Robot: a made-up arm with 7 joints. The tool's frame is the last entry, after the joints. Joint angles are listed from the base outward.
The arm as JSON. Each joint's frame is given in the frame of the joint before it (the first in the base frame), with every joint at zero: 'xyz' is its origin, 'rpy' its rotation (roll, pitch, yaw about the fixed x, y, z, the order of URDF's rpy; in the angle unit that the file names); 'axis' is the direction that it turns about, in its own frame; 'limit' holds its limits. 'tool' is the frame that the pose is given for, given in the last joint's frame.
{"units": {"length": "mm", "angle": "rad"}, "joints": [
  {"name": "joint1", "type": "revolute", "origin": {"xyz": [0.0, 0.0, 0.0], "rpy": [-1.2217, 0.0, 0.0]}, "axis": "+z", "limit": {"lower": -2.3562, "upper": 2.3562}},
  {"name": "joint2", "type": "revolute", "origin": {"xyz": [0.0, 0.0, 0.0], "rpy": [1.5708, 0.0, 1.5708]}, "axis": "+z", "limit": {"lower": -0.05, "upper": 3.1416}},
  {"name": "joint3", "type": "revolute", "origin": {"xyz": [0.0, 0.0, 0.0], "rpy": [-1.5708, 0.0, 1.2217]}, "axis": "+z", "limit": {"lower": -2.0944, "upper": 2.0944}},
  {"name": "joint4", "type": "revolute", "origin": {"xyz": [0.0, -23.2, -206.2], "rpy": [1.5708, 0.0, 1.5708]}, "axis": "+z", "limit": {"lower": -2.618, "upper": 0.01}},
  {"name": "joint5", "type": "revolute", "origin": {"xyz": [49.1, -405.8, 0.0], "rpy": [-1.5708, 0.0, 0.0]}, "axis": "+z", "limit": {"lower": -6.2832, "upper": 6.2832}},
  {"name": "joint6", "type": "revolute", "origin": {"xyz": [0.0, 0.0, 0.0], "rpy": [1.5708, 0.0, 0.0]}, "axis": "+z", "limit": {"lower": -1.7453, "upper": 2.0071}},
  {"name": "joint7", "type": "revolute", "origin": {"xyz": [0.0, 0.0, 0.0], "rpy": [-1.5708, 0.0, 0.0]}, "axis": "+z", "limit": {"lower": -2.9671, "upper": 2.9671}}
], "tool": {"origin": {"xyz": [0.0, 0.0, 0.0], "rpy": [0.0, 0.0, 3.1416]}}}
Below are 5 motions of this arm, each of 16 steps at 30 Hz.
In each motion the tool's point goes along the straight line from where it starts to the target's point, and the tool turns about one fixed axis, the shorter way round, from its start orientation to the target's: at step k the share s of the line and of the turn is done. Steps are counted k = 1, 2, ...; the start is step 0. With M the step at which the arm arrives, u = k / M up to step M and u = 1 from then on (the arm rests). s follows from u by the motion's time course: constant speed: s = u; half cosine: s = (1 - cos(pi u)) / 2; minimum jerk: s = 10 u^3 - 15 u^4 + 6 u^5.
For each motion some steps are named. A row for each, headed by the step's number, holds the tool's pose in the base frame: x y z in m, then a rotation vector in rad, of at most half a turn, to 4 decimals.
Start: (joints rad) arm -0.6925 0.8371 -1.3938 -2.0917 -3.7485 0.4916 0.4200
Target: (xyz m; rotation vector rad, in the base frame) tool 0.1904 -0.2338 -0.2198 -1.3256 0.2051 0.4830
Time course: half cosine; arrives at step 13
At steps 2, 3, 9, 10, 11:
2: 0.1979 -0.2602 -0.2317 -1.2626 0.7039 0.2359
3: 0.1973 -0.2583 -0.2308 -1.2692 0.6683 0.2545
9: 0.1921 -0.2398 -0.2225 -1.3167 0.3208 0.4281
10: 0.1914 -0.2373 -0.2214 -1.3208 0.2726 0.4512
11: 0.1909 -0.2354 -0.2205 -1.3235 0.2359 0.4686

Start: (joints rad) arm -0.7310 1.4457 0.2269 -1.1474 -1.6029 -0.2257 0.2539
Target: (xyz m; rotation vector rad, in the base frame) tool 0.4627 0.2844 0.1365 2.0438 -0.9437 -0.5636
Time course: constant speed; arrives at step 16
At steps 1, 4, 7, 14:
1: 0.3552 0.3288 0.2776 2.3919 -0.5596 -1.1646
4: 0.3767 0.3199 0.2494 2.3330 -0.6477 -1.0415
7: 0.3982 0.3110 0.2212 2.2683 -0.7300 -0.9197
14: 0.4484 0.2903 0.1553 2.0974 -0.9004 -0.6414

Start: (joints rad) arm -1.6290 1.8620 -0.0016 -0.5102 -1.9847 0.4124 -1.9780
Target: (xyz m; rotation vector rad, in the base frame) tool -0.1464 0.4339 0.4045 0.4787 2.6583 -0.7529
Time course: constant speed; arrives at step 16
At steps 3, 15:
3: -0.0082 0.4766 0.3755 0.8006 2.4516 -0.5462
15: -0.1358 0.4372 0.4023 0.5050 2.6440 -0.7369

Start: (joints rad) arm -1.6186 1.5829 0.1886 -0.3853 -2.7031 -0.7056 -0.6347
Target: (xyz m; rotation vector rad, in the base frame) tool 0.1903 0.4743 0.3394 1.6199 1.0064 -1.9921
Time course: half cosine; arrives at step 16
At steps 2, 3, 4, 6, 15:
2: 0.1701 0.4930 0.3252 1.7312 1.0763 -1.7467
3: 0.1710 0.4921 0.3259 1.7263 1.0732 -1.7586
4: 0.1724 0.4909 0.3268 1.7197 1.0690 -1.7747
6: 0.1758 0.4877 0.3292 1.7019 1.0579 -1.8165
15: 0.1901 0.4745 0.3393 1.6211 1.0072 -1.9897

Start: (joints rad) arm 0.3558 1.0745 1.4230 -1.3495 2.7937 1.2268 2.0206
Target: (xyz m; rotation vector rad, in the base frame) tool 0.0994 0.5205 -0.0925 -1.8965 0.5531 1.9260
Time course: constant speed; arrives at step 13
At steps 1, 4, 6, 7, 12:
1: 0.0633 0.5030 0.1511 -2.4858 0.4130 1.2400
4: 0.0723 0.5073 0.0902 -2.3572 0.4527 1.4272
6: 0.0783 0.5103 0.0496 -2.2642 0.4775 1.5465
7: 0.0813 0.5117 0.0293 -2.2156 0.4894 1.6044
12: 0.0964 0.5190 -0.0722 -1.9528 0.5434 1.8756

